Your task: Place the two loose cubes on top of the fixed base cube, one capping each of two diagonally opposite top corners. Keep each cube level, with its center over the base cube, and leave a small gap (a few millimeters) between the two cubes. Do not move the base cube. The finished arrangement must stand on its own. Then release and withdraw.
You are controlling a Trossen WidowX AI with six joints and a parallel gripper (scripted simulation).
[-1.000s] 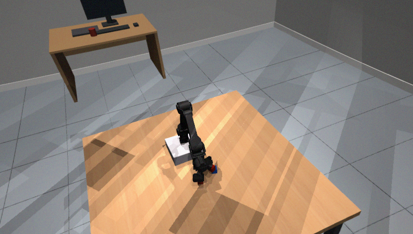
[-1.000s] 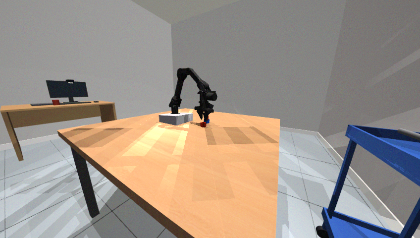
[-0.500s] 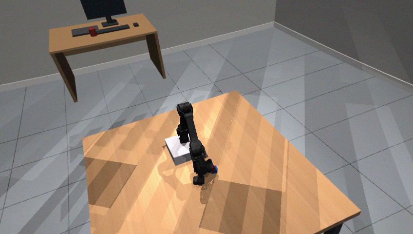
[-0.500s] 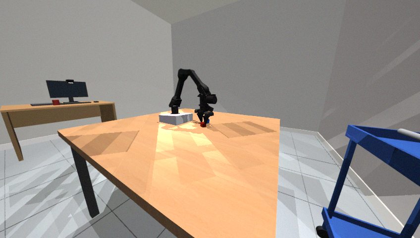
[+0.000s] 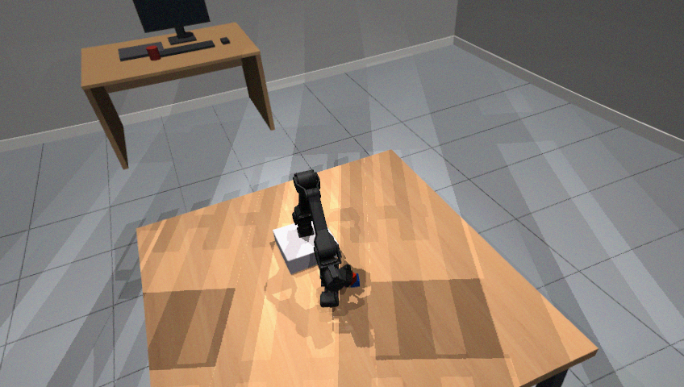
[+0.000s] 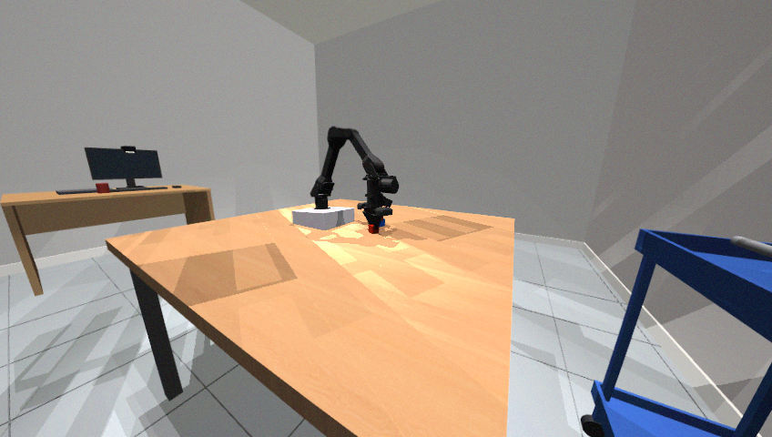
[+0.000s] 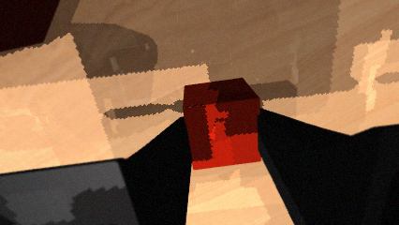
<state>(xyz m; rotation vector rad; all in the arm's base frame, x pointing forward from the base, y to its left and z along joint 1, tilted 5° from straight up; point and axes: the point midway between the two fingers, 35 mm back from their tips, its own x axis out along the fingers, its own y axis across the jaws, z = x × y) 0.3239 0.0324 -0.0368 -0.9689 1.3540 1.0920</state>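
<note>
The blue base cube lies 100 mm to the left of my gripper tip and 50 mm behind it. Round my gripper tip: red cube right at my gripper tip.
</note>
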